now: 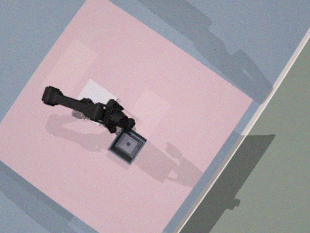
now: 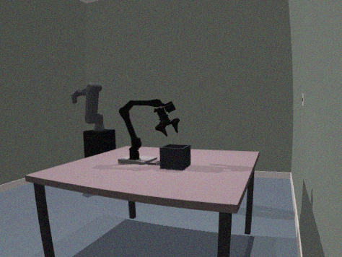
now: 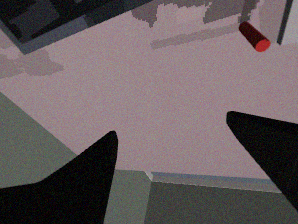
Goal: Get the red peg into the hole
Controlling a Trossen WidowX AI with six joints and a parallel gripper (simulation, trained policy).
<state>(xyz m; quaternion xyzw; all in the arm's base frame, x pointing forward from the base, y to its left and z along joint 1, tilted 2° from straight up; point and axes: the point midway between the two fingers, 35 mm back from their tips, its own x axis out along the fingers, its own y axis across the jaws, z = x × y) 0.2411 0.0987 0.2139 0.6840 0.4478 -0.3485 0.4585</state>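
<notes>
The red peg lies 90 mm behind my gripper tip and 150 mm below it.
</notes>
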